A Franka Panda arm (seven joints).
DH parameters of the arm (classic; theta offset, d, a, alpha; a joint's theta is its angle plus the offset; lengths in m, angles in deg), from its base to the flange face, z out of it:
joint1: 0 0.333 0 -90
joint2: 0 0 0 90
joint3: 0 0.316 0.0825 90
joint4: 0 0 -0.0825 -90
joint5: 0 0.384 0 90
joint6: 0 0 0.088 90
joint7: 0 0.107 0 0
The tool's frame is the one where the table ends.
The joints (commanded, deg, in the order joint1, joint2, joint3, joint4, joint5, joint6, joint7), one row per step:
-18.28 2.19 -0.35 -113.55 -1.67 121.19 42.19
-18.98 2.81 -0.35 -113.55 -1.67 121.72 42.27
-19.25 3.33 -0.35 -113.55 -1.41 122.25 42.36
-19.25 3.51 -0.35 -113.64 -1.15 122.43 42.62
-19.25 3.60 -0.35 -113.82 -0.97 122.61 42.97
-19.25 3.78 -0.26 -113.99 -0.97 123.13 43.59
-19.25 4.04 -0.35 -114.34 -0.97 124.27 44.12
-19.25 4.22 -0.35 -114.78 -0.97 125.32 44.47
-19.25 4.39 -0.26 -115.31 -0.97 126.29 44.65
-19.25 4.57 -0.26 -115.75 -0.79 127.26 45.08
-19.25 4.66 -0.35 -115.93 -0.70 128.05 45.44
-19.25 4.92 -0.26 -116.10 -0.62 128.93 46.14
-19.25 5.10 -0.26 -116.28 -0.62 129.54 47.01
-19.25 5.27 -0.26 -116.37 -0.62 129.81 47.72
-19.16 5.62 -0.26 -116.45 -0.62 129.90 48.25
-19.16 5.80 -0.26 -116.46 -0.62 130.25 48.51
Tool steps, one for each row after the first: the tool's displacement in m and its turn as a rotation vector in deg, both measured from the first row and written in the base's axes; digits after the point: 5 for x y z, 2 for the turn. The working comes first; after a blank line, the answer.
Tool pose at each row, in the base's axes (x y z in m, rotation vector in deg; the steps are taken from these numbers as rounded here):
0.54352 -0.18461 0.45502 155.39 -89.75 8.83
0.54331 -0.19193 0.44970 154.75 -90.77 8.69
0.54432 -0.19491 0.44536 154.56 -91.52 8.64
0.54471 -0.19483 0.44310 -154.36 92.10 -8.44
0.54461 -0.19464 0.44100 -153.88 92.61 -8.25
0.54551 -0.19399 0.43865 -153.38 93.27 -8.50
0.54632 -0.19518 0.43507 -152.74 93.99 -9.30
0.54679 -0.19530 0.43140 -152.33 94.36 -9.95
0.54706 -0.19440 0.42697 -152.18 94.41 -10.35
0.54734 -0.19435 0.42320 -151.51 94.94 -10.81
0.54779 -0.19539 0.42219 -150.89 95.46 -11.56
0.54924 -0.19488 0.41970 -150.12 96.17 -12.18
0.54978 -0.19505 0.41747 -149.26 97.22 -12.54
0.55010 -0.19516 0.41548 -148.62 98.11 -12.53
0.55071 -0.19440 0.41141 -148.30 98.72 -12.01
0.55145 -0.19464 0.41012 -148.02 99.01 -12.24

-0.00021 -0.00732 -0.00532 0.04 0.08 -0.77
0.00080 -0.01030 -0.00966 0.26 -0.01 -1.23
0.00119 -0.01022 -0.01192 0.53 -0.02 -1.60
0.00109 -0.01003 -0.01402 0.75 -0.01 -2.03
0.00199 -0.00938 -0.01637 0.75 -0.20 -2.55
0.00280 -0.01057 -0.01995 0.63 -0.73 -3.15
0.00327 -0.01069 -0.02362 0.54 -1.16 -3.48
0.00354 -0.00979 -0.02805 0.48 -1.42 -3.55
0.00382 -0.00974 -0.03182 0.57 -1.83 -4.05
0.00427 -0.01078 -0.03283 0.52 -2.37 -4.53
0.00572 -0.01027 -0.03532 0.54 -2.86 -5.16
0.00626 -0.01044 -0.03755 0.56 -3.15 -6.02
0.00658 -0.01055 -0.03954 0.64 -3.19 -6.72
0.00719 -0.00979 -0.04361 0.79 -2.90 -7.16
0.00793 -0.01003 -0.04490 0.77 -3.06 -7.41

